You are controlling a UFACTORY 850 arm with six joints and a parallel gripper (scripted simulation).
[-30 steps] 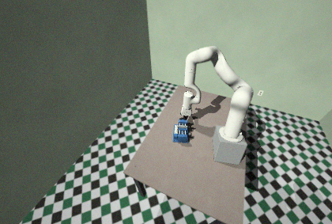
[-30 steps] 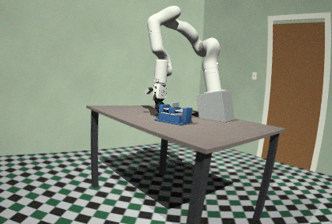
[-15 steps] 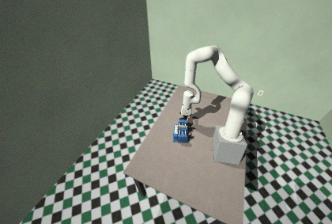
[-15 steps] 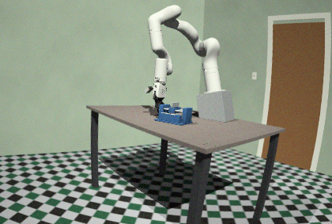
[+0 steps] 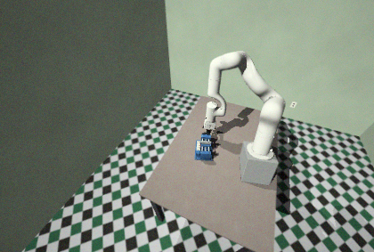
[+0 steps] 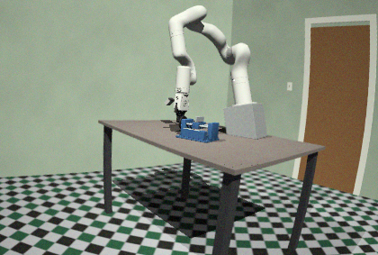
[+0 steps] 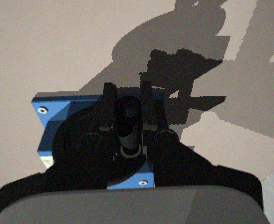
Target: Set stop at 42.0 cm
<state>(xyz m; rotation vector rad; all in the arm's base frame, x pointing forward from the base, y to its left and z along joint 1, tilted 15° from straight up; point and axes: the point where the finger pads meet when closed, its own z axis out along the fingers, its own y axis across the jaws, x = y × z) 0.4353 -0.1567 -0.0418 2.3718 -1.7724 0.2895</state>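
Now: the stop block 1 cm behind my hand and 15 cm to the left of it.
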